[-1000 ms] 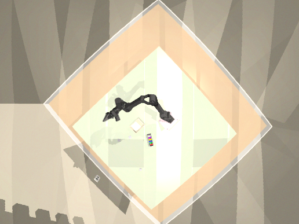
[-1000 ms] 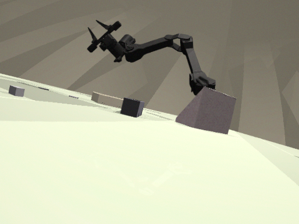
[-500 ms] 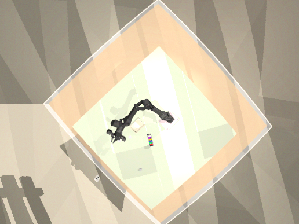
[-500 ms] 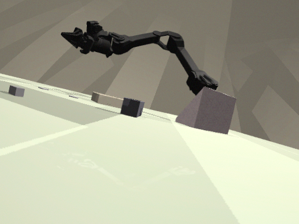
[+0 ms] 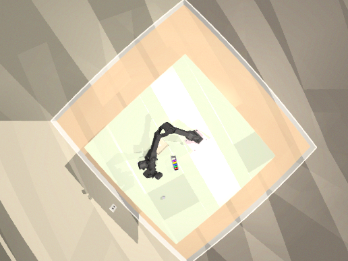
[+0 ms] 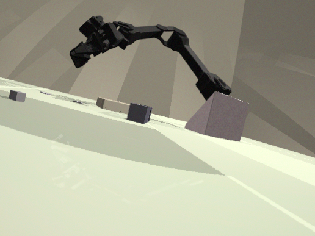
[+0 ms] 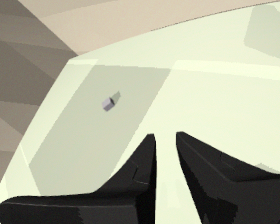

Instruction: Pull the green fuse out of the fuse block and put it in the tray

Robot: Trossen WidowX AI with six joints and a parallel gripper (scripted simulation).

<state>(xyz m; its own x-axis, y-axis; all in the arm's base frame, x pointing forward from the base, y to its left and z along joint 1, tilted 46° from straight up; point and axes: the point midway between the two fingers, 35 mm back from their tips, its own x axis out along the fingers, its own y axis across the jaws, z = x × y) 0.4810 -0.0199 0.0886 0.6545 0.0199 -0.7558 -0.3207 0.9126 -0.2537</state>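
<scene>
Right now my gripper tip is 19 cm past the green fuse, 9 cm to the right of it and 10 cm above it. From my gripper tip the other things lie so: tray 21 cm behind, 13 cm to the right, 13 cm below.
</scene>
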